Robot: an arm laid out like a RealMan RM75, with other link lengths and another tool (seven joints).
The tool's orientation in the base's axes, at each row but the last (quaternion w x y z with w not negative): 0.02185 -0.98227 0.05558 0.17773; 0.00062 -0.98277 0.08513 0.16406; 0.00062 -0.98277 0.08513 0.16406; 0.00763 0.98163 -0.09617 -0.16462; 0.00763 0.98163 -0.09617 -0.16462; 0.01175 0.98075 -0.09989 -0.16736
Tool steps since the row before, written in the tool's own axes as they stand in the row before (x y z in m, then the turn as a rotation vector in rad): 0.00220 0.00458 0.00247 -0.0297 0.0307 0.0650; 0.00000 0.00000 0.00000 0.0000 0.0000 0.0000; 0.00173 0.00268 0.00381 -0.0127 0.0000 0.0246; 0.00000 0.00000 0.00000 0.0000 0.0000 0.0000; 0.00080 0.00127 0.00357 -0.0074 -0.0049 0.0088; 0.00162 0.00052 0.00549 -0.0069 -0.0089 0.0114
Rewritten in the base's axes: 0.00066 -0.00462 -0.00319 -0.0538 -0.0234 -0.0511; 0.00000 0.00000 0.00000 0.0000 0.0000 0.0000; -0.00007 -0.00282 -0.00409 -0.0198 0.0028 -0.0192; 0.00000 0.00000 0.00000 0.0000 0.0000 0.0000; -0.00065 -0.00134 -0.00357 -0.0088 0.0064 -0.0062; -0.00042 -0.00078 -0.00568 -0.0084 0.0102 -0.0090
